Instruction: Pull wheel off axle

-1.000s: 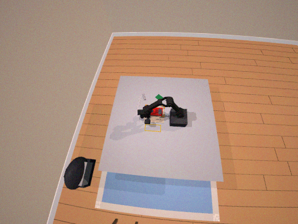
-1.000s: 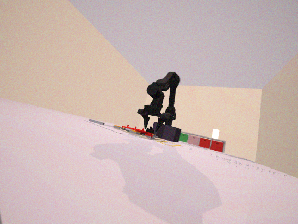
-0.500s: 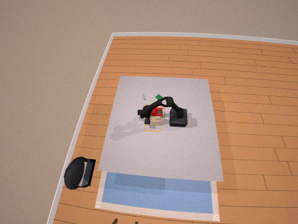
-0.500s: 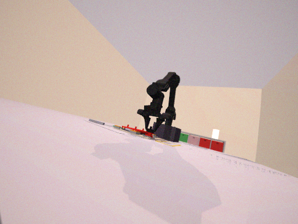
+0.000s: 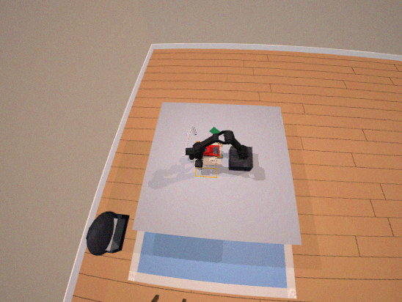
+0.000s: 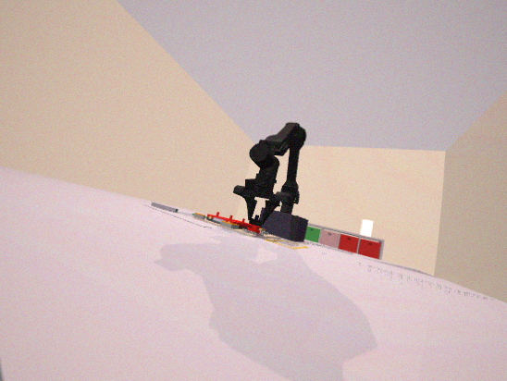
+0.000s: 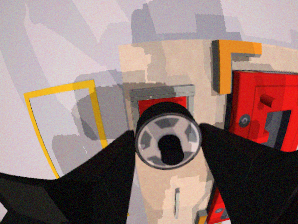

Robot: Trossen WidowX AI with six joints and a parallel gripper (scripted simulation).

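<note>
The dark axle is right at my gripper tip. Round my gripper tip: green square: 110 mm behind, 330 mm to the right, 40 mm below; thin white strip: 150 mm ahead, 190 mm to the right, 40 mm below; wheel: right at my gripper tip.
</note>
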